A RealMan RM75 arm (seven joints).
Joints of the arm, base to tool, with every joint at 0 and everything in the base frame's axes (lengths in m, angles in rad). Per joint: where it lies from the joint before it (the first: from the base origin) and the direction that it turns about. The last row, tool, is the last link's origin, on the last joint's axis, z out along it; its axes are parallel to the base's.
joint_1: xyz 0.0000 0.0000 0.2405 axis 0 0 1
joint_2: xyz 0.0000 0.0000 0.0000 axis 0 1 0
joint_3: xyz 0.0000 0.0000 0.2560 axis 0 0 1
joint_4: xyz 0.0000 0.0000 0.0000 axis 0 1 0
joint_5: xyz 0.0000 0.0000 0.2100 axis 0 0 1
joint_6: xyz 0.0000 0.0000 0.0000 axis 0 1 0
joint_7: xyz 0.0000 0.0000 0.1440 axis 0 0 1
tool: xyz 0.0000 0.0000 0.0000
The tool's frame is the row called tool.
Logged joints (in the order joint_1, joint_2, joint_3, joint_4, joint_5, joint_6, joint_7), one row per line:
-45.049, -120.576, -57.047, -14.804, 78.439, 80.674, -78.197
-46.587, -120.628, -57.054, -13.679, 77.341, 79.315, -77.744
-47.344, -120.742, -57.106, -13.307, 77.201, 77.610, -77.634
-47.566, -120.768, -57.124, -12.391, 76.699, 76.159, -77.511
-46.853, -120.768, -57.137, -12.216, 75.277, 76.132, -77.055
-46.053, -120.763, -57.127, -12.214, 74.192, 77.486, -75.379
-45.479, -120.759, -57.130, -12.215, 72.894, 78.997, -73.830
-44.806, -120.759, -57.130, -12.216, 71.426, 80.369, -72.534
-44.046, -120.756, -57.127, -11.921, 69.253, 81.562, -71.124
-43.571, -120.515, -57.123, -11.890, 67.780, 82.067, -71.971
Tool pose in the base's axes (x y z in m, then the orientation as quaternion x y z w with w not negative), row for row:
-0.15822, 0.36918, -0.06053, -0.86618, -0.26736, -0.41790, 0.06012
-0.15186, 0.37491, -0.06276, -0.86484, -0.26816, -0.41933, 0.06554
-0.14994, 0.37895, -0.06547, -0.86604, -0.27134, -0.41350, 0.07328
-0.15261, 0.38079, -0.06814, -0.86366, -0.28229, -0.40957, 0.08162
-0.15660, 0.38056, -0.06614, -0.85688, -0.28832, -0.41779, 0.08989
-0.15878, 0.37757, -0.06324, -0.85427, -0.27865, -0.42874, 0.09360
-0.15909, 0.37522, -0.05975, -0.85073, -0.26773, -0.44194, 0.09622
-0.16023, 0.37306, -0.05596, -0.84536, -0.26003, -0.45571, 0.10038
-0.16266, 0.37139, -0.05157, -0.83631, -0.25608, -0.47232, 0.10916
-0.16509, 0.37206, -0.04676, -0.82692, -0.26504, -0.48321, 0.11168
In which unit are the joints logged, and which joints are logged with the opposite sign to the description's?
The joints are logged in degrees. Opposite sign: joint_3, joint_4.
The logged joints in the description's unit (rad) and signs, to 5 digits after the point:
-0.78625, -2.10445, 0.99566, 0.25838, 1.36902, 1.40803, -1.36480
-0.81310, -2.10536, 0.99578, 0.23874, 1.34986, 1.38431, -1.35689
-0.82631, -2.10735, 0.99669, 0.23225, 1.34741, 1.35455, -1.35497
-0.83018, -2.10780, 0.99700, 0.21626, 1.33865, 1.32923, -1.35282
-0.81774, -2.10780, 0.99723, 0.21321, 1.31383, 1.32875, -1.34486
-0.80378, -2.10771, 0.99705, 0.21317, 1.29489, 1.35239, -1.31561
-0.79376, -2.10764, 0.99711, 0.21319, 1.27224, 1.37876, -1.28858
-0.78201, -2.10764, 0.99711, 0.21321, 1.24662, 1.40270, -1.26596
-0.76875, -2.10759, 0.99705, 0.20806, 1.20869, 1.42353, -1.24135
-0.76046, -2.10338, 0.99698, 0.20752, 1.18298, 1.43234, -1.25613

